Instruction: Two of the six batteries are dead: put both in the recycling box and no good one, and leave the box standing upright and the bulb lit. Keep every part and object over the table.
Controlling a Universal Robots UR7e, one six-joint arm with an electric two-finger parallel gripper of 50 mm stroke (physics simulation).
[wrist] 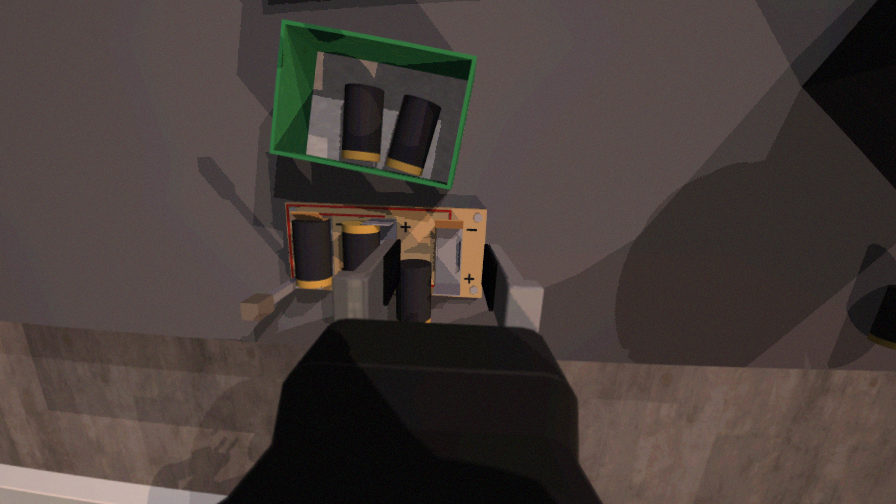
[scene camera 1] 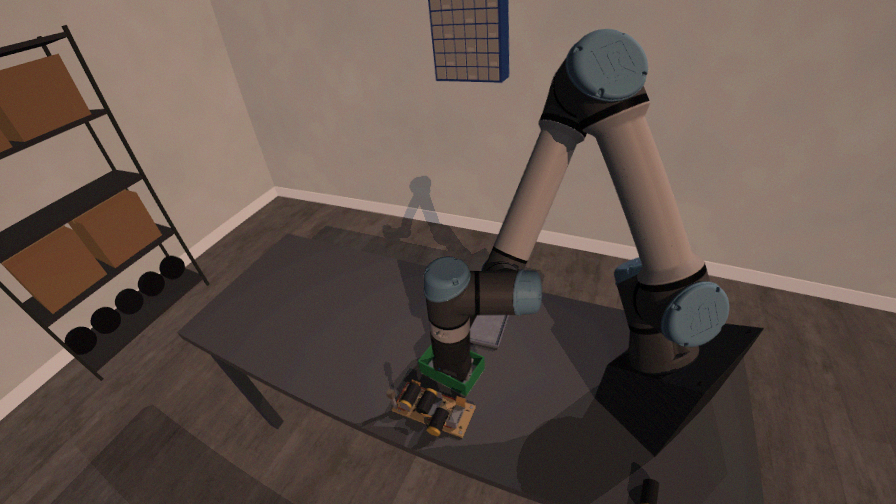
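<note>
In the wrist view my gripper [wrist: 438, 263] is open and empty, hanging above the tan battery holder [wrist: 385, 250]. The holder carries three black batteries: one at the left [wrist: 312, 250], a second beside it [wrist: 360, 245], and a third [wrist: 415, 289] that lies between my fingers, shifted toward the table edge. The slot at the right [wrist: 451, 262] is empty. The green recycling box [wrist: 372, 103] stands upright just beyond the holder, with two batteries [wrist: 362, 122] [wrist: 412, 134] lying inside. In the scene view my wrist hides the box [scene camera 1: 451, 371] partly. The holder also shows there [scene camera 1: 433, 408].
The holder sits close to the table's front edge [wrist: 187, 330], with floor beyond it. A small tan block on a stem [wrist: 255, 307] sticks out at the holder's left corner. Another battery [wrist: 884, 316] lies far right. A grey pad [scene camera 1: 488, 329] lies behind the box.
</note>
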